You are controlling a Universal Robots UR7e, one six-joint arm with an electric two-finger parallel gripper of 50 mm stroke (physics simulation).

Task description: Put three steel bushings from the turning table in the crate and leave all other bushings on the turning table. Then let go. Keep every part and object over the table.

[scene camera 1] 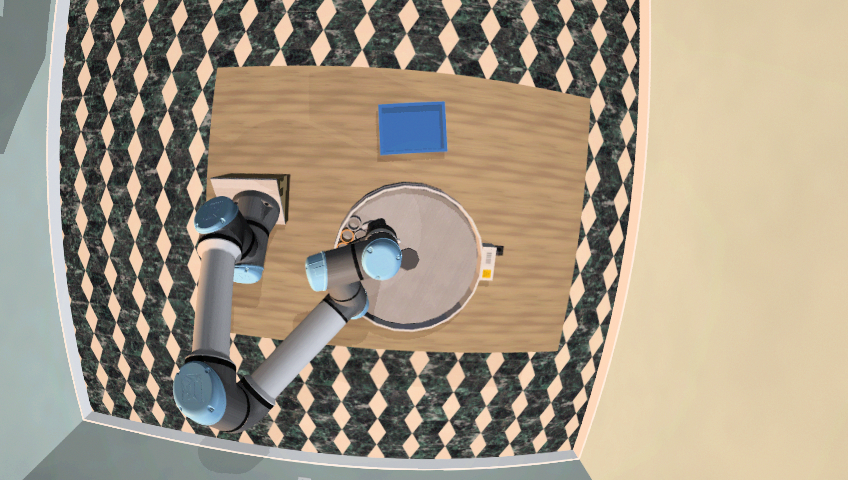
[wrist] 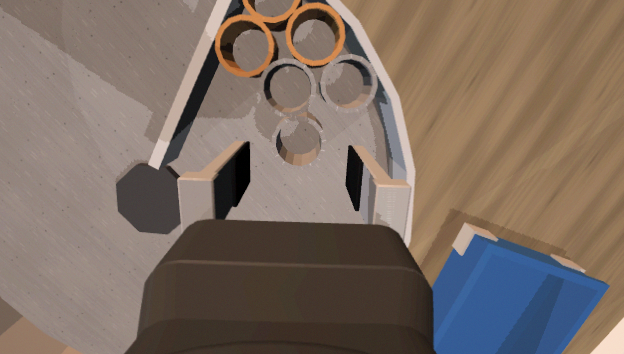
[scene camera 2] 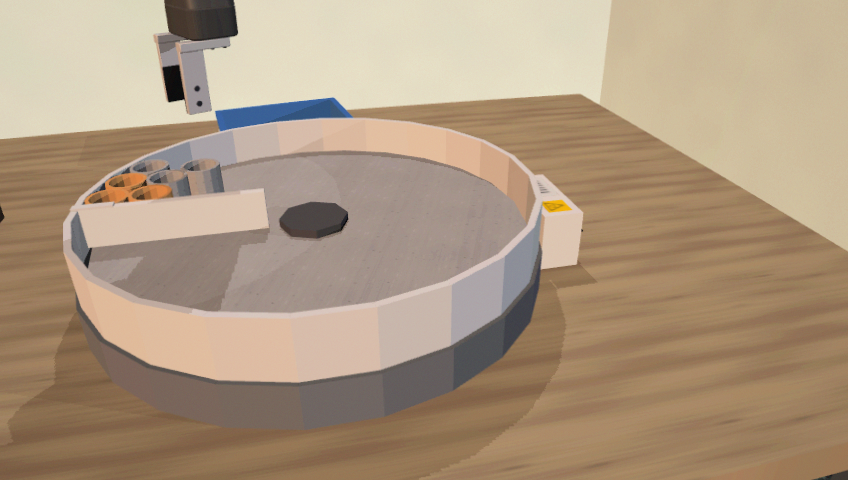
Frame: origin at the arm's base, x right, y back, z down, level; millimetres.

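Seen in the pictures: gripper, fingertip midpoint: [wrist: 298, 163] [scene camera 2: 188, 105]; arm's base, link origin: [scene camera 1: 255, 206].
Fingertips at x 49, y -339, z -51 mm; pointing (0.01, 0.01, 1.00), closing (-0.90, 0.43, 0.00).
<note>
Pixels of each thing's top centre, then the offset from my fingertips to it. "pt": a spot on its surface instead.
- turning table, top centre: [wrist: 152, 201] [scene camera 2: 313, 215] [scene camera 1: 408, 259] dy -107, dx +87, dz +92 mm
- nearest steel bushing, top centre: [wrist: 298, 143] [scene camera 2: 200, 164] dy -1, dx +1, dz +61 mm
- second steel bushing, top centre: [wrist: 287, 88] [scene camera 2: 166, 176] dy +29, dx +25, dz +61 mm
- third steel bushing, top centre: [wrist: 349, 84] [scene camera 2: 149, 166] [scene camera 1: 353, 224] dy +50, dx -11, dz +61 mm
- blue crate, top centre: [wrist: 503, 339] [scene camera 2: 283, 116] [scene camera 1: 412, 127] dy -94, dx -287, dz +102 mm
- dark hub, top centre: [wrist: 152, 201] [scene camera 2: 313, 215] [scene camera 1: 408, 259] dy -107, dx +87, dz +92 mm
- white box, surface spot: [scene camera 2: 559, 237] pt dy -337, dx +140, dz +119 mm
My gripper [scene camera 2: 186, 105] [wrist: 298, 163] is open and empty, above the turning table [scene camera 1: 440, 220] [scene camera 2: 416, 196] [wrist: 75, 175]. Three steel bushings stand upright there. The nearest steel bushing [scene camera 2: 208, 180] [wrist: 298, 155] shows just ahead of the fingertips in the wrist view. A second steel bushing [scene camera 2: 178, 186] [wrist: 288, 108] stands behind it, and a third steel bushing [wrist: 349, 105] is by the rim. Three orange bushings stand farther in: one orange bushing [wrist: 223, 50], another orange bushing [wrist: 342, 35], and one cut by the frame edge. The blue crate [scene camera 1: 380, 130] [scene camera 2: 255, 118] [wrist: 455, 280] is empty in scene camera 1.
A straight divider wall [scene camera 2: 178, 217] [wrist: 188, 85] runs beside the orange bushings toward the dark hub [scene camera 1: 409, 258] [scene camera 2: 313, 219] [wrist: 148, 198]. A raised rim encloses the turning table. A white box [scene camera 1: 487, 263] [scene camera 2: 559, 237] sits outside the rim, opposite the bushings.
</note>
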